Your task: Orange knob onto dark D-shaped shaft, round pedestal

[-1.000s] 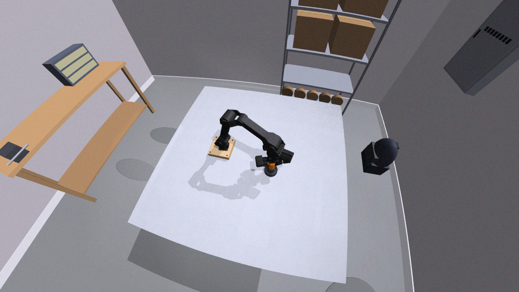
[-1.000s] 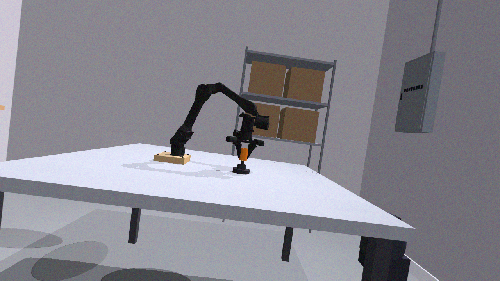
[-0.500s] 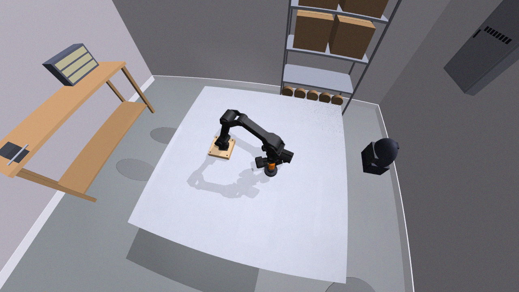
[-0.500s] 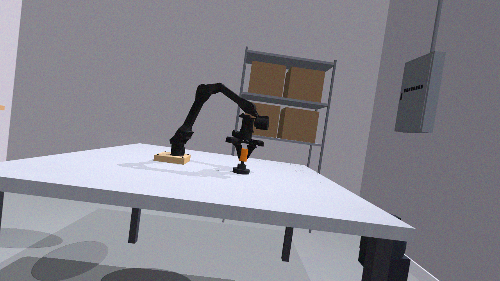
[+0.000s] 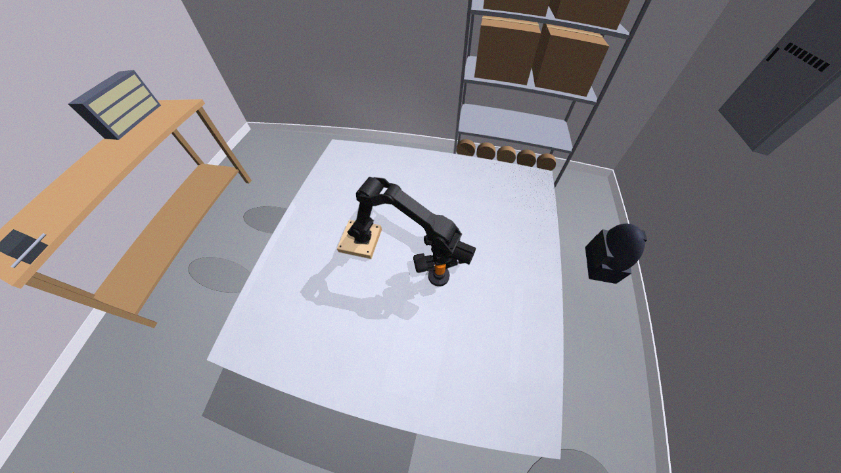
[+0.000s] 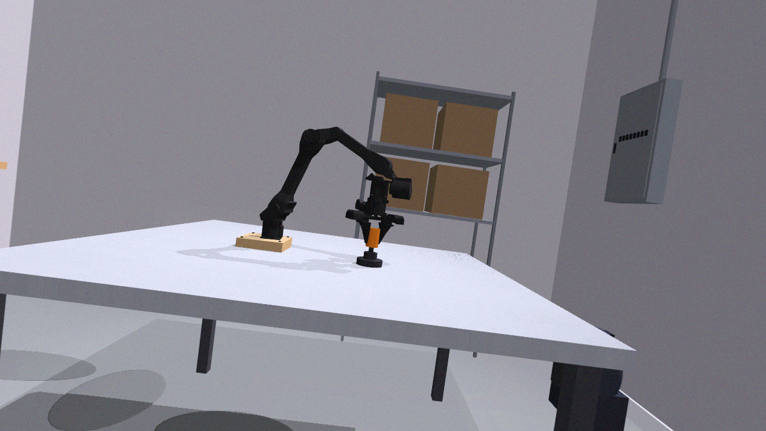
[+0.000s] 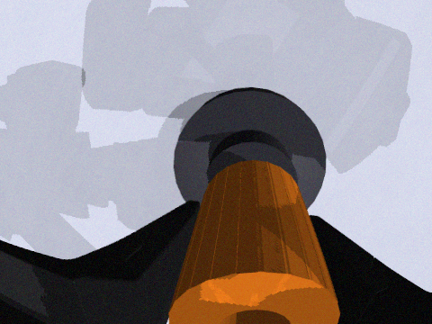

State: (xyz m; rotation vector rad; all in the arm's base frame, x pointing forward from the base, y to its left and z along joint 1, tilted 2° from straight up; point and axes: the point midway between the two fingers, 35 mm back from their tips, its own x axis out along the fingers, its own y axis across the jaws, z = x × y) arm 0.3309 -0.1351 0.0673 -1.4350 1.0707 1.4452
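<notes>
The orange knob lies 20 mm above my gripper tip. Also, from my gripper tip: dark round pedestal: 40 mm below.
</notes>
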